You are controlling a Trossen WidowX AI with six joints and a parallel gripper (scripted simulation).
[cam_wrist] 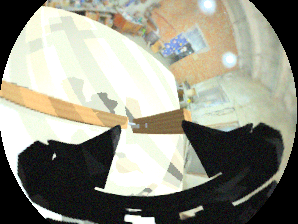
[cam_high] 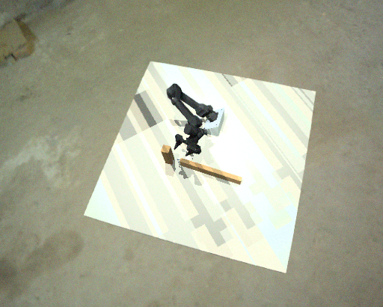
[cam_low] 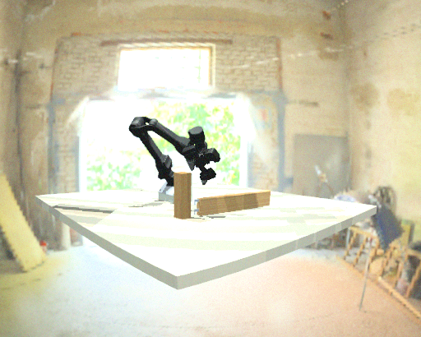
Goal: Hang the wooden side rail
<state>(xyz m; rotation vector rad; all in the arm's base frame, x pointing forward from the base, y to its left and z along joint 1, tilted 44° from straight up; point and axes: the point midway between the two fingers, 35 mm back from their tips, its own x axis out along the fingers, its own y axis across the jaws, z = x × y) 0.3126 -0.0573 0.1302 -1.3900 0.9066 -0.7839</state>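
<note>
The wooden headboard post is 80 mm to the right of my gripper tip and 70 mm below it.
</note>
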